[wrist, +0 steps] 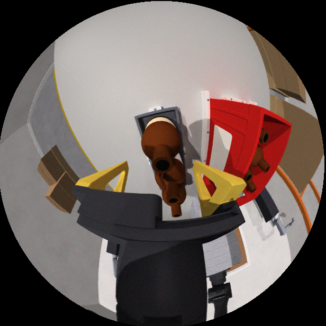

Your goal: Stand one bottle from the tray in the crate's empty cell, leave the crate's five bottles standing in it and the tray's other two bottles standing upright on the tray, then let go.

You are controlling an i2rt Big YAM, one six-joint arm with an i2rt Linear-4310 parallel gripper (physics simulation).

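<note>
Three brown bottles stand in a row on a narrow grey tray point(171, 112): the far bottle point(160, 139) is largest in view, then the middle bottle point(171, 169) and the near bottle point(174, 192), which overlap. The red crate point(232, 120) stands right of the tray. Several brown bottle necks show in it, such as a back bottle point(264, 136) and a middle one point(258, 157). The crate's near wall and my right finger hide part of its inside; I cannot make out the empty cell. My gripper point(160, 164) is open and empty, its yellow fingers spread left and right of the bottle row.
A white strip point(205, 120) stands between tray and crate. A dark bar with a metal hook point(267, 205) lies near the crate's near right side. A grey ridged block point(222, 257) is at the lower right. Cardboard boxes point(62, 192) are at the far left, with more boxes and orange rails at the right.
</note>
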